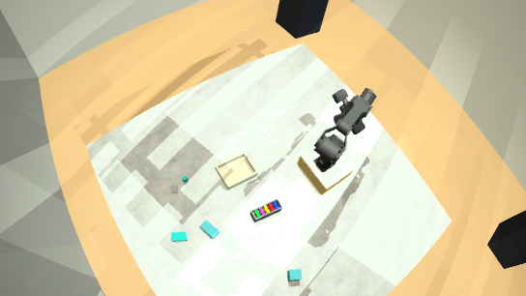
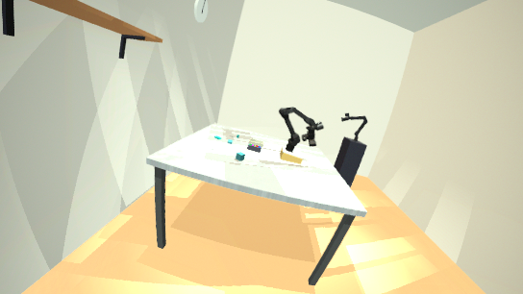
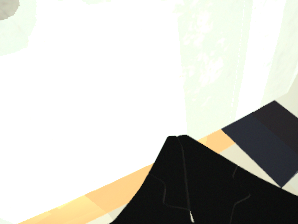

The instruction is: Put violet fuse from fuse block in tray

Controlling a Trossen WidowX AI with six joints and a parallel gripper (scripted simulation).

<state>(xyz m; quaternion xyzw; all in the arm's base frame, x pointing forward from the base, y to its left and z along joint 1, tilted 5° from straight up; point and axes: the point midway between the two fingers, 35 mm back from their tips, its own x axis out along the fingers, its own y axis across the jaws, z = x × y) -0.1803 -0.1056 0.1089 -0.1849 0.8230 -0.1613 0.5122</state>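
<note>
Now: gripper tip 510 mm short of the violet fuse, 140 mm to the right of it and 110 mm above it. The rest, counted from my gripper tip: cream tray: 490 mm ahead, 50 mm to the right, 130 mm below.
</note>
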